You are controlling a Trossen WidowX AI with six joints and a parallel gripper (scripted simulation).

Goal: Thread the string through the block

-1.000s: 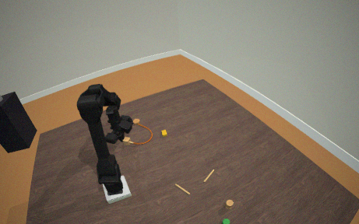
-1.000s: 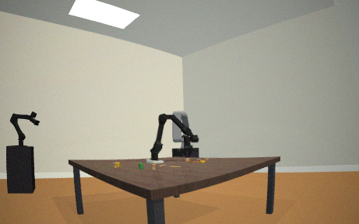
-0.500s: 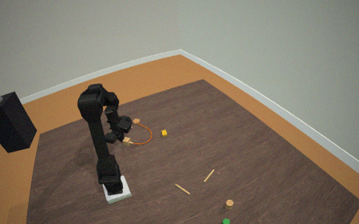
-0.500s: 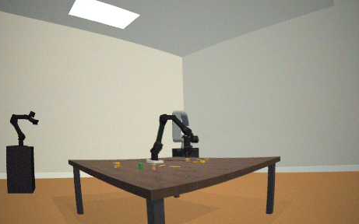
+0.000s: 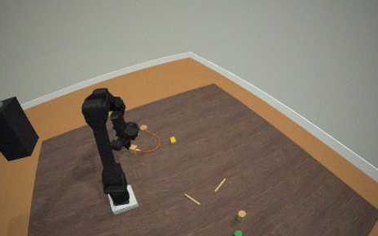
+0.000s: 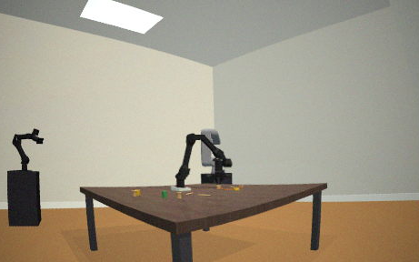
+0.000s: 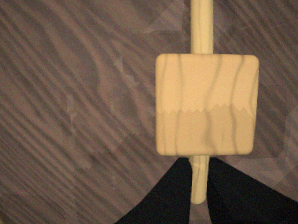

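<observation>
The wooden block is 2 cm ahead of my gripper tip, 2 cm to the right of it and 1 cm above it. From my gripper tip the other things lie so: wooden cylinder (34 cm ahead, 50 cm to the right, 1 cm above); yellow block (22 cm ahead, 1 cm to the right); round wooden button (10 cm ahead, 14 cm to the left).
</observation>
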